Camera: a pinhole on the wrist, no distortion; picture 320 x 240 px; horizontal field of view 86.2 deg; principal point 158.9 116.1 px. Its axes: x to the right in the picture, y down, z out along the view. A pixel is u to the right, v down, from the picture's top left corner.
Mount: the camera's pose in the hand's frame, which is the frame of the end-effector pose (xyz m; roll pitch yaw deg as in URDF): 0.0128 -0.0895 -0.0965 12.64 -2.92 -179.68
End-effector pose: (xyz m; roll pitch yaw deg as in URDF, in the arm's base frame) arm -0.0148 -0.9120 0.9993 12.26 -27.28 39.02
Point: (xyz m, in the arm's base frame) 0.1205 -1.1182 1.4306
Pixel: 113.9 177.4
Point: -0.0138 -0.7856 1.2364
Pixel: 69.0 23.8
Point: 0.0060 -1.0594 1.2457
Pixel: 152.8 145.6
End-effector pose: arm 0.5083 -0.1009 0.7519 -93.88 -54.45 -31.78
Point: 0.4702 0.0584 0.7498
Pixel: 240.6 164.4
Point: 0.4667 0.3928 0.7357
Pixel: 249.7 224.1
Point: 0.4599 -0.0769 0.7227
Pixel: 284.6 40.7
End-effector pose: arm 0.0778 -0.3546 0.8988 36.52 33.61 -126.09
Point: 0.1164 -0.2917 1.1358
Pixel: 306.8 28.5
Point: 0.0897 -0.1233 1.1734
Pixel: outside the picture
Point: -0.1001 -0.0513 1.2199
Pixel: 299.0 178.4
